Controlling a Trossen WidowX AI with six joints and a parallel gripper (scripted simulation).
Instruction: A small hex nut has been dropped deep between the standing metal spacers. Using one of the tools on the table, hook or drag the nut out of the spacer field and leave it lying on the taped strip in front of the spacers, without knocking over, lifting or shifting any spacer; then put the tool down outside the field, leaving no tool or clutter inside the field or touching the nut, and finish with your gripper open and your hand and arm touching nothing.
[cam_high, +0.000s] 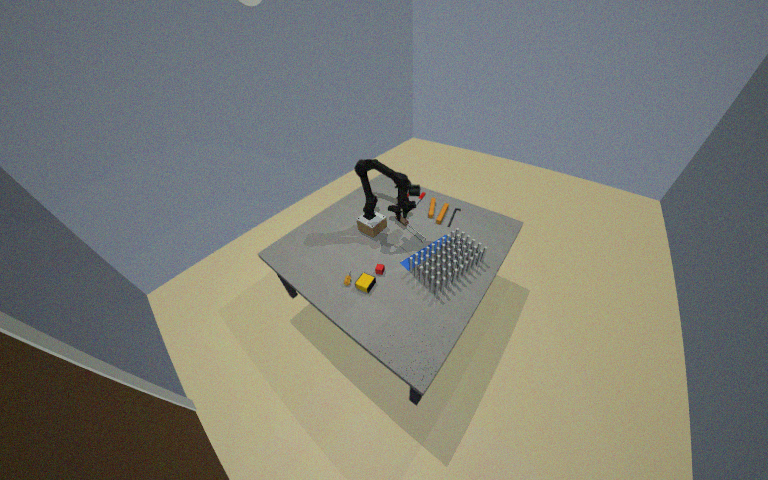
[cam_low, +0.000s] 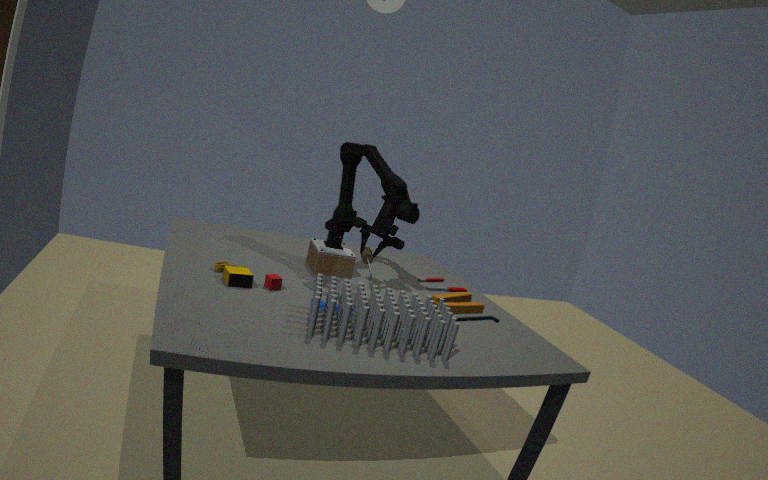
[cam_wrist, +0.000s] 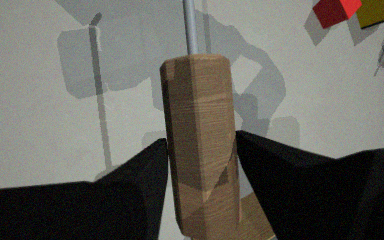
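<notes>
My gripper tip is now 10 cm short of the metal-shafted tool and 2 cm to the left of it. Round my gripper tip: blue taped strip: 22 cm ahead, 1 cm to the right, 13 cm below; then red cube: 10 cm ahead, 31 cm to the right, 11 cm below; then yellow block: 10 cm ahead, 43 cm to the right, 11 cm below.
</notes>
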